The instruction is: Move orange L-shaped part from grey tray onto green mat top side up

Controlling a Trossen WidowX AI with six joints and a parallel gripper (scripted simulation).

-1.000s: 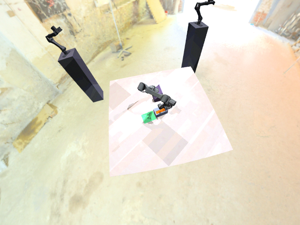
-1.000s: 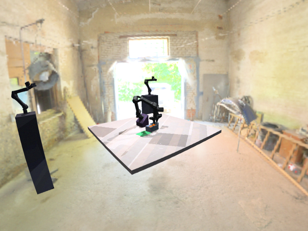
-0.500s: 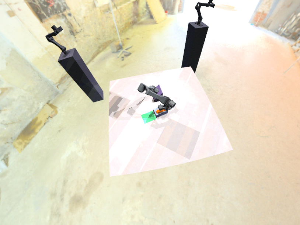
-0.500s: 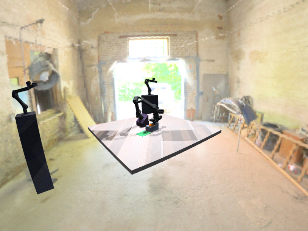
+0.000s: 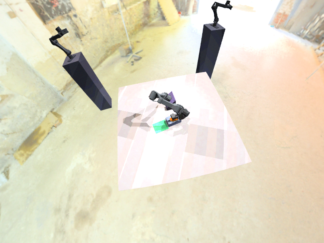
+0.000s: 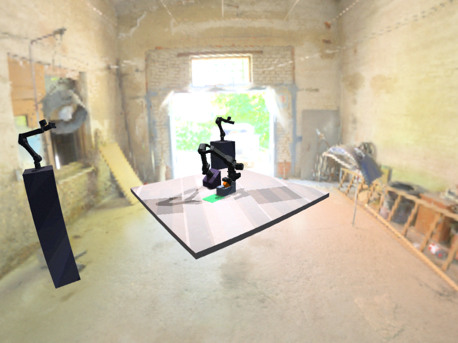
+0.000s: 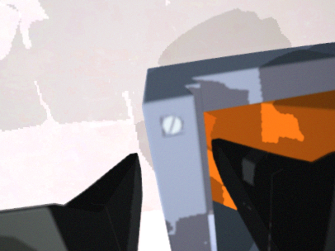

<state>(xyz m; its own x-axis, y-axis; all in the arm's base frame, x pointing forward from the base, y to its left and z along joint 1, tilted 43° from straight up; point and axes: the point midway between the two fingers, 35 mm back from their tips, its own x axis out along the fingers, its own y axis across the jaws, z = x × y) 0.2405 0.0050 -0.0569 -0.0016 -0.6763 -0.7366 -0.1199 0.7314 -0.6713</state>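
The orange L-shaped part lies 50 mm to the right of my gripper tip and 10 mm above it. The rest, counted from my gripper tip: green mat 220 mm to the right, 50 mm below, 20 mm ahead.
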